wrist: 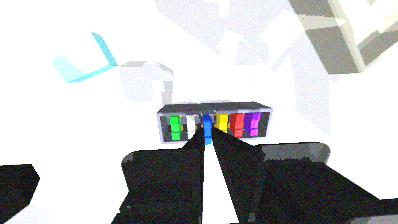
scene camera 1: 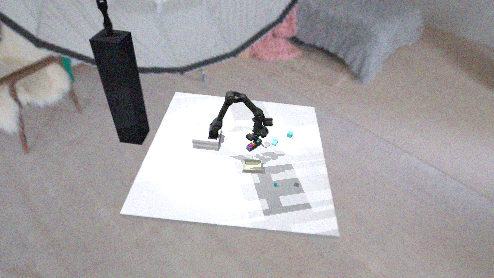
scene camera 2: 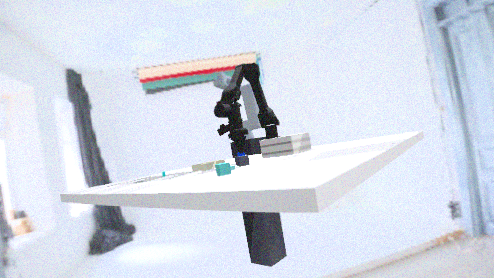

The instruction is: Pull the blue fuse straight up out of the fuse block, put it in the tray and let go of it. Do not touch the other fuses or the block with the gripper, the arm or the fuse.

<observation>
The gripper (wrist: 207, 131) holds a blue fuse.
</observation>
